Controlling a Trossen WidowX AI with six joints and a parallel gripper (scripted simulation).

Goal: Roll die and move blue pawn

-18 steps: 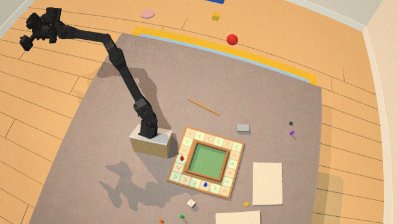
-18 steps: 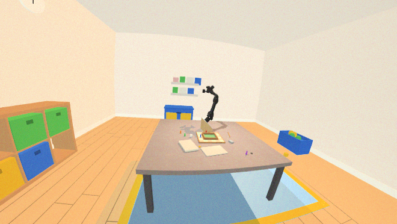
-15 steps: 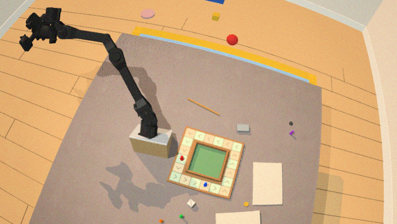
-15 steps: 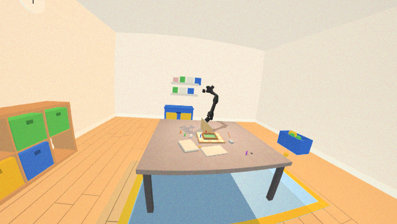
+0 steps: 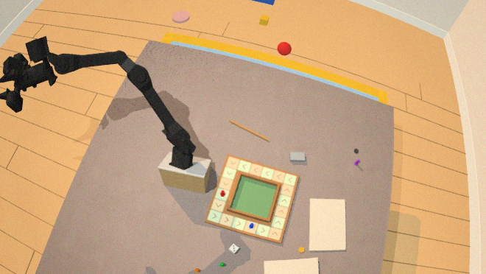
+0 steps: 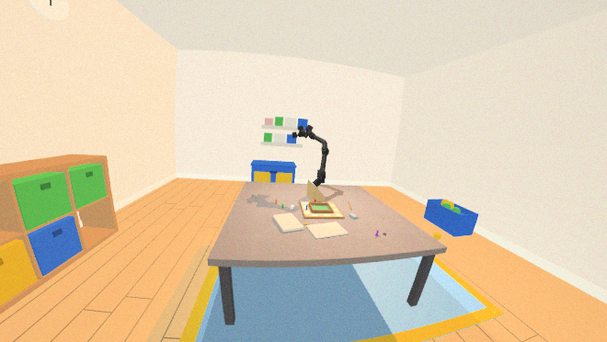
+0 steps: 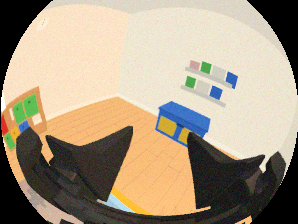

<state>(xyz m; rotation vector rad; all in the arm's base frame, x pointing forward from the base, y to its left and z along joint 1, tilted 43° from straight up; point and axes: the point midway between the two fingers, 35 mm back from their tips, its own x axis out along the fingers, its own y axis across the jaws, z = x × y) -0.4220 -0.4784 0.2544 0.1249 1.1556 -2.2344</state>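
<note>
Now: gripper tip 83 cm short of the white die, 3 cm to the right of it and 51 cm above it. The rest, counted from my gripper tip: green pawn (81 cm ahead, 4 cm to the right, 51 cm below); then red pawn (71 cm ahead, 21 cm to the left, 49 cm below); then orange pawn (74 cm ahead, 10 cm to the right, 51 cm below).
</note>
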